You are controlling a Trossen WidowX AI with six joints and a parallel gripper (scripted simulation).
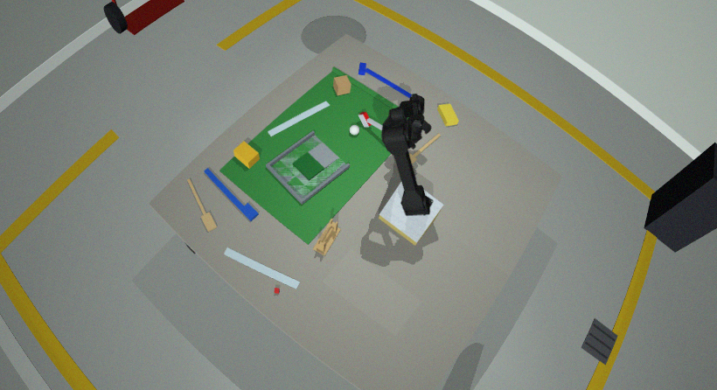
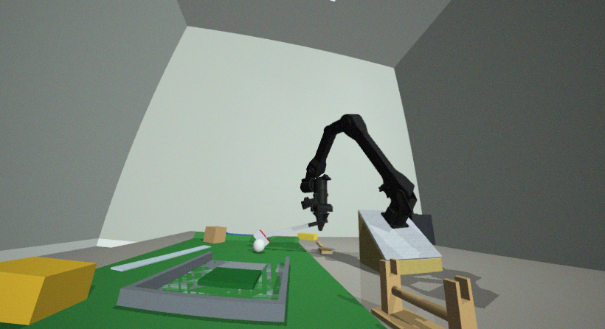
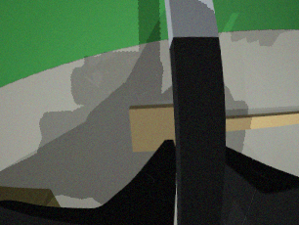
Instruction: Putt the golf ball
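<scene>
Now: the red putter 12 cm ahead of my gripper tip and 2 cm to the right of it. Round my gripper tip: white golf ball 23 cm ahead, 5 cm below, 3 cm to the left; tan block 42 cm ahead, 14 cm to the right, 4 cm below; wooden rack 47 cm to the left, 4 cm below, 3 cm ahead.
</scene>
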